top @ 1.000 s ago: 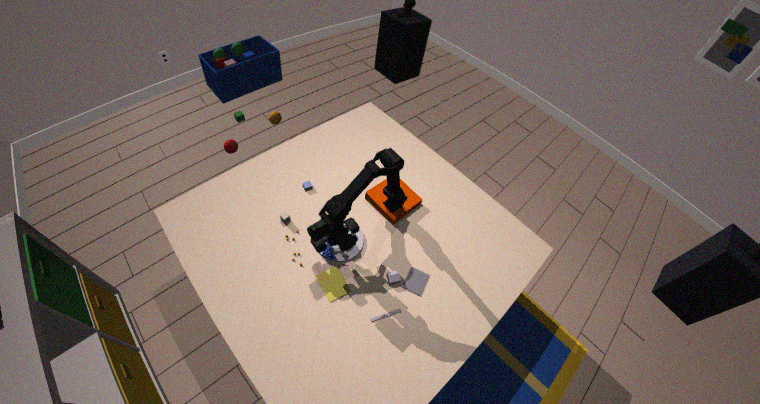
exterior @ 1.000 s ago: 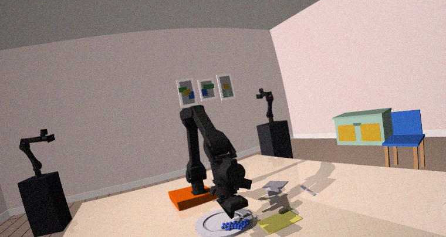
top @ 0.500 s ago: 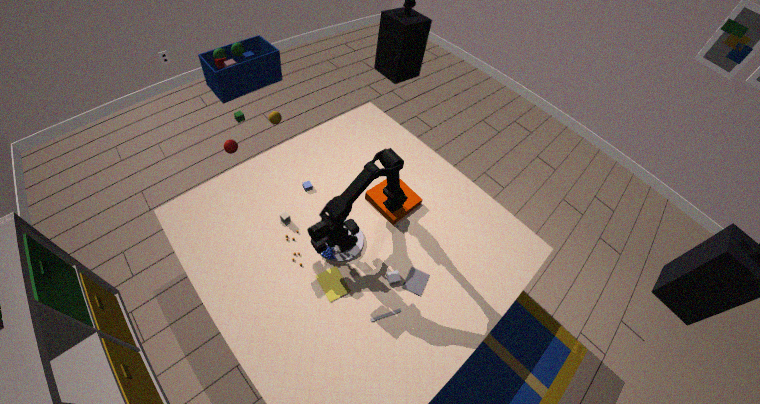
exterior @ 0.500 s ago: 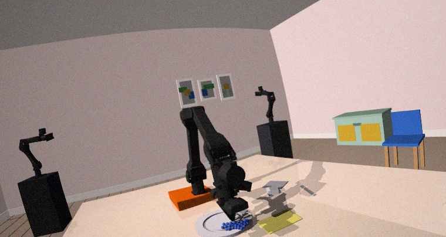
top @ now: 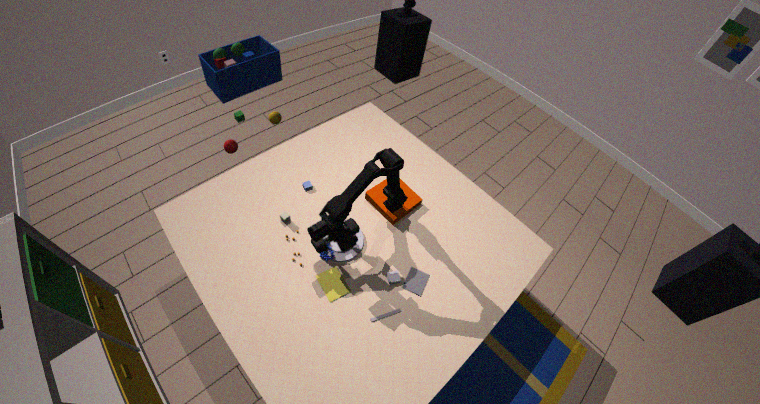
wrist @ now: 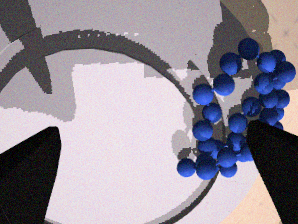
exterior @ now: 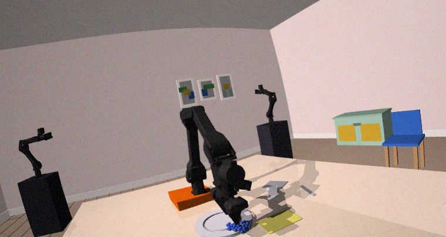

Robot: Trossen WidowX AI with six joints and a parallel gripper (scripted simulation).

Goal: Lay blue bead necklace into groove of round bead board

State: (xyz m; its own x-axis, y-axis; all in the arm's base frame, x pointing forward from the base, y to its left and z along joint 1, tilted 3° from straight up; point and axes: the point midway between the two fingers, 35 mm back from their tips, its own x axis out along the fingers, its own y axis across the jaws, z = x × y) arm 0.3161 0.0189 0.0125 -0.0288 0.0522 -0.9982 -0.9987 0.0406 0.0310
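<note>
The round bead board lies 3 cm behind my gripper tip, 2 cm to the right of it and 1 cm below it. Round my gripper tip: yellow sheet: 12 cm to the left, 9 cm ahead, 2 cm below; then small grey block: 24 cm to the left, 11 cm behind, 1 cm below; then pale cube: 23 cm to the right, 10 cm ahead, 1 cm below.
</note>
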